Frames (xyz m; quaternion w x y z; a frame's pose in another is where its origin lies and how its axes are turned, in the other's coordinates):
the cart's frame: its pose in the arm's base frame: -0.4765 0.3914 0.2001 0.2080 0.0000 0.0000 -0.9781
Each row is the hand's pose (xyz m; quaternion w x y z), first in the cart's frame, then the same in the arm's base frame.
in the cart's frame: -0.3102 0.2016 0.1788 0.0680 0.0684 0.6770 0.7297
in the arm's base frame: -0.1111 0.3335 0.3789 0.7279 0.6764 0.0739 0.0853
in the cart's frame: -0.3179 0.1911 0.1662 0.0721 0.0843 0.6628 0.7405
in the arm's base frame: -0.1083 0.3462 0.3663 0.7393 0.6659 0.0554 0.0835
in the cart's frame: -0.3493 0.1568 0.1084 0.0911 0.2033 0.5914 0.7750
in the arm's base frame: -0.0936 0.3903 0.3085 0.7770 0.6207 -0.0758 0.0721
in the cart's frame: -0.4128 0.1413 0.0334 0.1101 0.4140 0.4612 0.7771
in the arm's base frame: -0.0419 0.4303 0.2335 0.7830 0.5372 -0.3090 0.0539
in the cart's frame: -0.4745 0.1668 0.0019 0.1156 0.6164 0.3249 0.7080
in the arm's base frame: 0.0248 0.4321 0.2020 0.7165 0.4460 -0.5353 0.0342
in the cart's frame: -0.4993 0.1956 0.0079 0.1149 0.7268 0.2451 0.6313
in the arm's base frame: 0.0592 0.4159 0.2080 0.6414 0.3909 -0.6599 0.0189
